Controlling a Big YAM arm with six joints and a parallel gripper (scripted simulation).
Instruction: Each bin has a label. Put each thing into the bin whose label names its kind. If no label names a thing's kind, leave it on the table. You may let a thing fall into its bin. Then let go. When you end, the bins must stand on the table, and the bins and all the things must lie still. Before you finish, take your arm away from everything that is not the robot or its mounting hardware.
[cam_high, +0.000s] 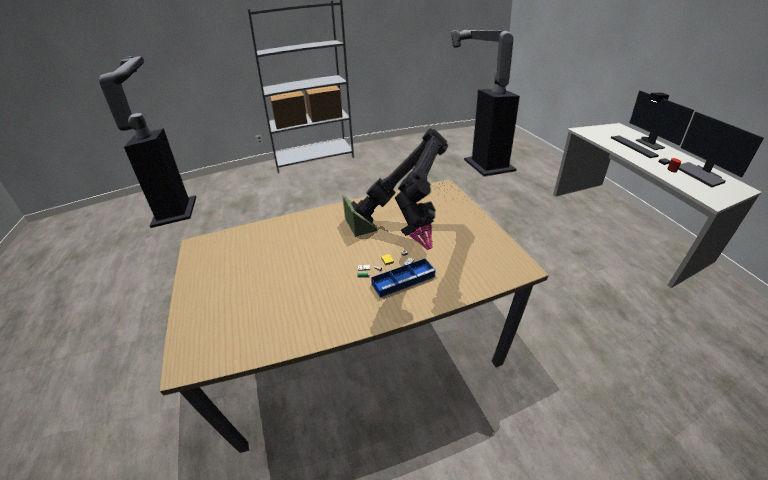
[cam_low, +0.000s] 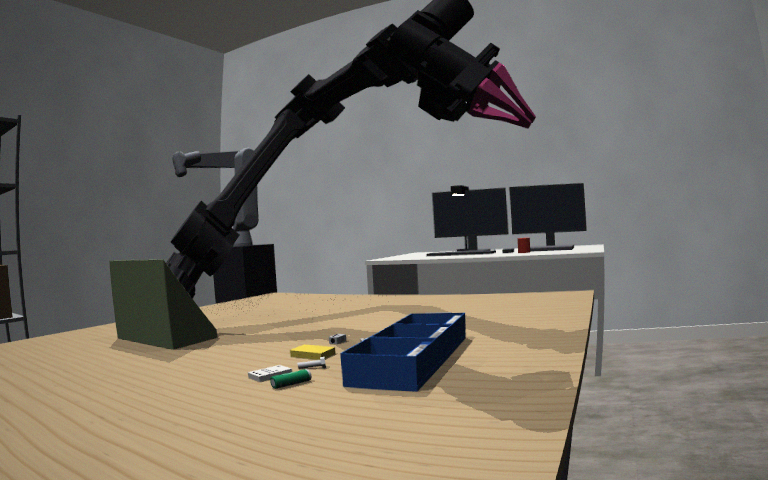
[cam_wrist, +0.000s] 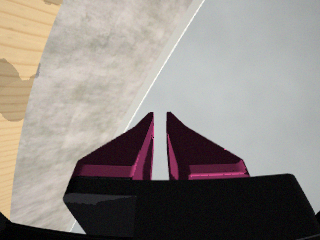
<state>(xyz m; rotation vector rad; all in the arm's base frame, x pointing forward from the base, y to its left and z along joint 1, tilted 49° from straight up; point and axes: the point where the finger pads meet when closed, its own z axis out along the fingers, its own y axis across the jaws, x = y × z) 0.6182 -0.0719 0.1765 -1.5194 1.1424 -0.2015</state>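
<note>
Right now the blue three-part bin is 160 mm behind my hand, 30 mm to the right of it and 270 mm below it. Round my hand: bolt: 260 mm behind, 100 mm to the right, 290 mm below; yellow block: 300 mm behind, 50 mm to the right, 290 mm below; green battery: 240 mm behind, 180 mm to the right, 290 mm below.
</note>
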